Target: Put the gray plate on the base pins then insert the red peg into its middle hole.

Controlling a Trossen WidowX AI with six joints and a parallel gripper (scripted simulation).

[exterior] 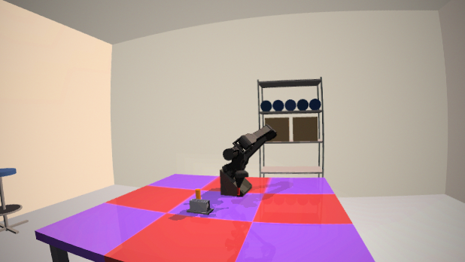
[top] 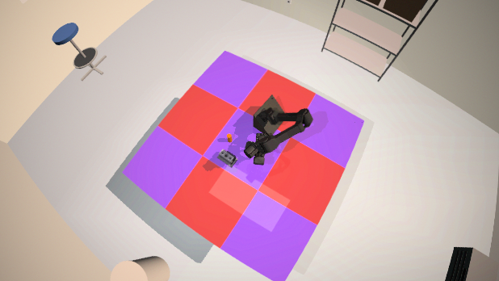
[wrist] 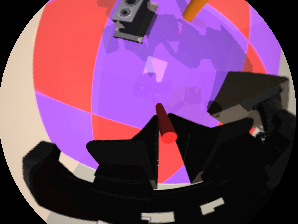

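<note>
Right now the gray plate is 17 cm to the right of my gripper tip, 12 cm ahead of it and 6 cm below it. Also, from my gripper tip: red peg (right at my gripper tip); dark flat base (17 cm to the right, 11 cm ahead, 10 cm below); orange cylinder (23 cm to the right, 7 cm below).
</note>
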